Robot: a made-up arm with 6 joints.
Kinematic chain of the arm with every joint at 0, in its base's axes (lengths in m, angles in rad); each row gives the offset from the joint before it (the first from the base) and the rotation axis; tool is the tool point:
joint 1: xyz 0 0 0.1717 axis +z
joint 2: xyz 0 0.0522 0 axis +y
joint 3: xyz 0 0 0.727 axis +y
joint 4: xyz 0 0 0.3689 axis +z
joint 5: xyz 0 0 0 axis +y
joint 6: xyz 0 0 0.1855 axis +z
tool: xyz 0 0 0
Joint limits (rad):
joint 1: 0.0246..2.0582
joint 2: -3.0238..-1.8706
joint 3: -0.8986..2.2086
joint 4: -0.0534..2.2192
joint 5: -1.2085..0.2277
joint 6: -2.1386..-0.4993
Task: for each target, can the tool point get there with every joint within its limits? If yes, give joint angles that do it. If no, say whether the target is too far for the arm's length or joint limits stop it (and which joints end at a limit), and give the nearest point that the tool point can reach.
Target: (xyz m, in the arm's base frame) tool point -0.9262 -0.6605 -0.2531
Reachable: yes | joints 0.6684 -2.2134 0.6613 1.4138 0.0189 -0.9350
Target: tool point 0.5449 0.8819 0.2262
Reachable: no: joint limits stop it (at a limit: joint 2, joint 3, joint 4, joint 5) | nearest point 0.1834 0.2969 -0.7371 | short by 1.184 m
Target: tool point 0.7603 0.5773 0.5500
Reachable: no: joint limits stop it (at a limit: joint 1, joint 2, joint 3) | nearest point 0.3014 -0.3664 0.3412 | short by 1.070 m
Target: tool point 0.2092 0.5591 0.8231
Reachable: no: joint limits stop it (at a limit: joint 1, joint 2, joint 3, joint 5) | nearest point -0.4843 0.0677 0.4650 | short by 0.922 m
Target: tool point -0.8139 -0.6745 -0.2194
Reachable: yes | joints 0.6445 -2.2962 0.9772 1.2050 -0.6328 -1.0569
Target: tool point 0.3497 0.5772 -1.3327
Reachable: no: too far | nearest point 0.1574 0.2598 -0.9528 | short by 0.531 m
